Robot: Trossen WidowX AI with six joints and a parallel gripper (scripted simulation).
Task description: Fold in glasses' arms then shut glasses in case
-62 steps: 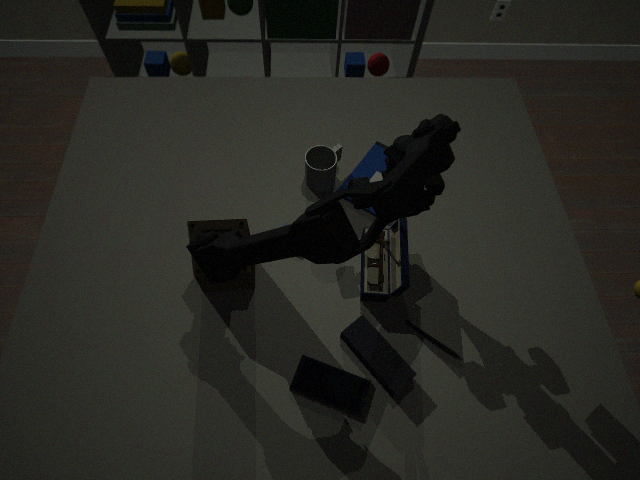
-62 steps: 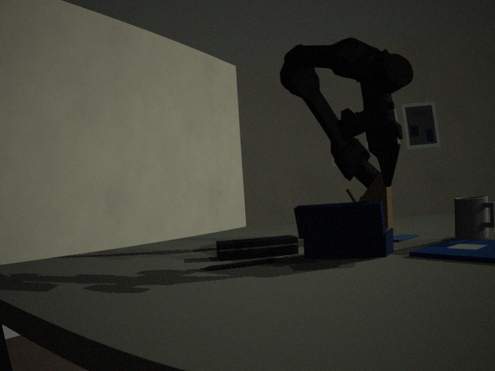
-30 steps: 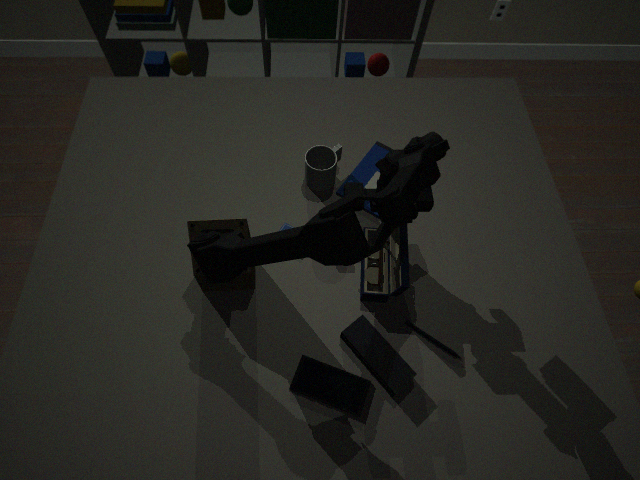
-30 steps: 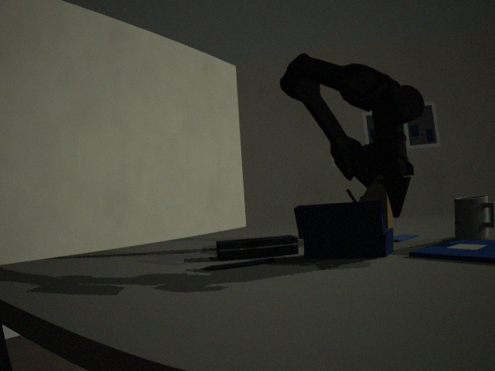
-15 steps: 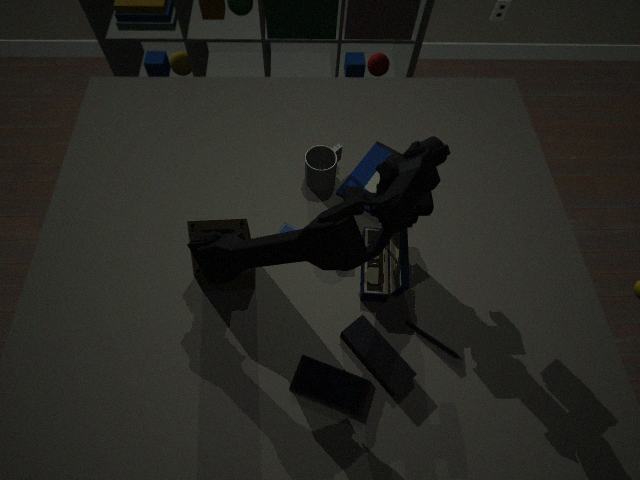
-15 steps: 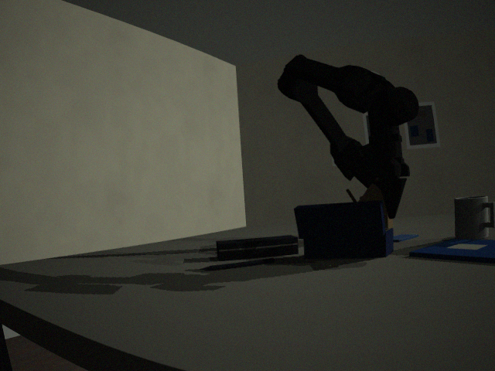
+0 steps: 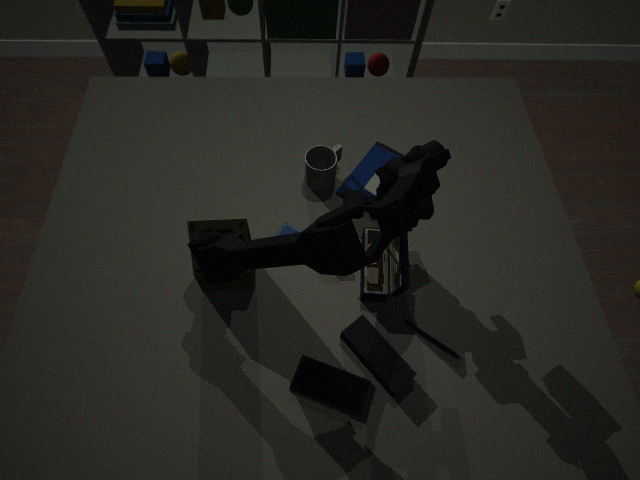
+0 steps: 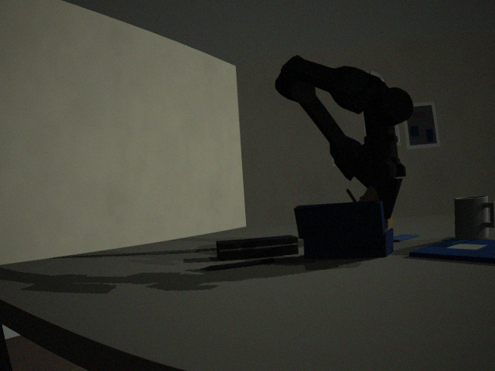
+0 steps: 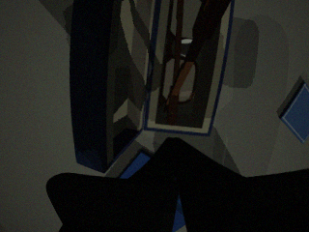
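Now: hand 30 mm short of the glasses case lid, 90 mm to the left of it and 30 mm above it. From my hand the other things lie so: blue glasses case (10 mm ahead, 80 mm to the right, 50 mm below); then small blue card (200 mm behind, 100 mm below); then grey mug (120 mm behind, 180 mm to the left, 60 mm below).
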